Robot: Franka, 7 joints.
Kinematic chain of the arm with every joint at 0, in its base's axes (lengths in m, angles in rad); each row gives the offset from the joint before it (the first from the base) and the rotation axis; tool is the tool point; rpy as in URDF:
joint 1: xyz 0 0 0.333 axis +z
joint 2: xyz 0 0 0 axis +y
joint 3: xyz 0 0 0.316 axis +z
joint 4: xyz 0.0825 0 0 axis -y
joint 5: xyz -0.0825 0 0.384 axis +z
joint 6: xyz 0 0 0 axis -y
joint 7: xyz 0.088 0 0 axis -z
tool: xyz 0 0 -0.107 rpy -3.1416 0 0
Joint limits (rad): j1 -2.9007..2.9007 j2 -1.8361..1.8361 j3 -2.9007..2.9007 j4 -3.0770..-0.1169 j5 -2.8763..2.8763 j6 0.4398..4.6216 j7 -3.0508..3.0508
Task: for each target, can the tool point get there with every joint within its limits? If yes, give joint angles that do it. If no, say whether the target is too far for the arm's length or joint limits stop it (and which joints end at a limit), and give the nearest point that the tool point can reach.
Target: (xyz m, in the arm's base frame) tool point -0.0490 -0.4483 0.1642
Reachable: yes | joints -1.6496 0.5297 -0.2205 -2.1191 0.8330 1.3709 2.2867
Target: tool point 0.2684 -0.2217 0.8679
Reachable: yes | joints -2.0717 0.8344 2.0965 -1.4569 -1.8319 3.9234 -1.7014
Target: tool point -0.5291 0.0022 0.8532
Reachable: yes | joints 1.6209 0.4196 1.7735 -1.3490 1.3146 1.8539 -2.0932
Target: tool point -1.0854 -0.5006 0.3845
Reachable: no: too far | nearest point -0.7783 -0.3590 0.3699 | short by 0.338 m
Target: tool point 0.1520 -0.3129 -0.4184
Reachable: no: joint limits stop it (at a limit: joint 2) | nearest point 0.1491 -0.3069 -0.3576 | short by 0.061 m
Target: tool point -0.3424 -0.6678 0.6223
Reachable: yes | joints -2.3696 1.1308 0.9852 -0.6461 -0.9053 3.5751 -0.4306
